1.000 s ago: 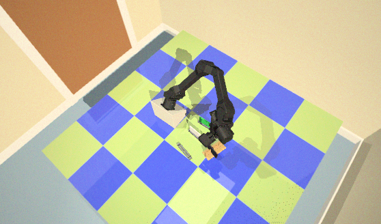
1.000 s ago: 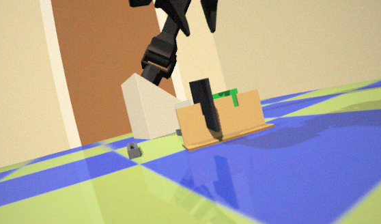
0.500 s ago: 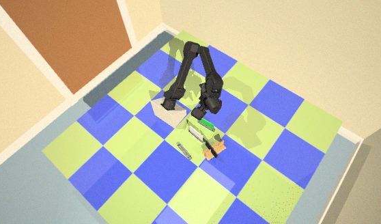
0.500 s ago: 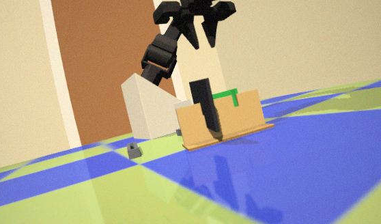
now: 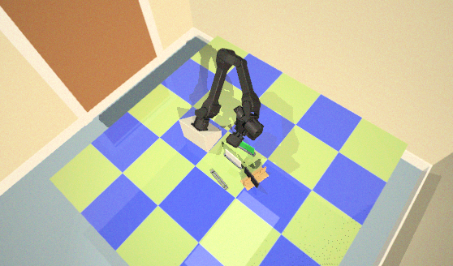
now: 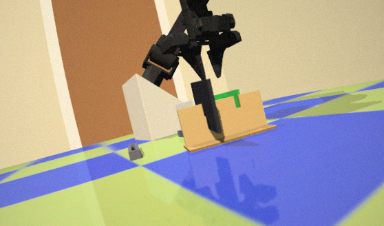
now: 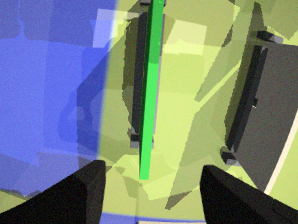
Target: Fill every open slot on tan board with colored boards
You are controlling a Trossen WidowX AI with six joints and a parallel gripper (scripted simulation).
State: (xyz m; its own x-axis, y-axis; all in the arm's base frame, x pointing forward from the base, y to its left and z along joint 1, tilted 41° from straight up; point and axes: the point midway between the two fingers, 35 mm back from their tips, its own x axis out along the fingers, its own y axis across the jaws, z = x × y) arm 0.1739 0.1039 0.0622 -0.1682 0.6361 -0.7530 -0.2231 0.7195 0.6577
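The green board lies 20 mm ahead of my gripper tip, 10 mm to the left of it and 80 mm below it. The rest, counted from my gripper tip: tan board: 160 mm ahead, 70 mm to the right, 80 mm below; thin black board: 160 mm ahead, 90 mm to the right, 60 mm below.
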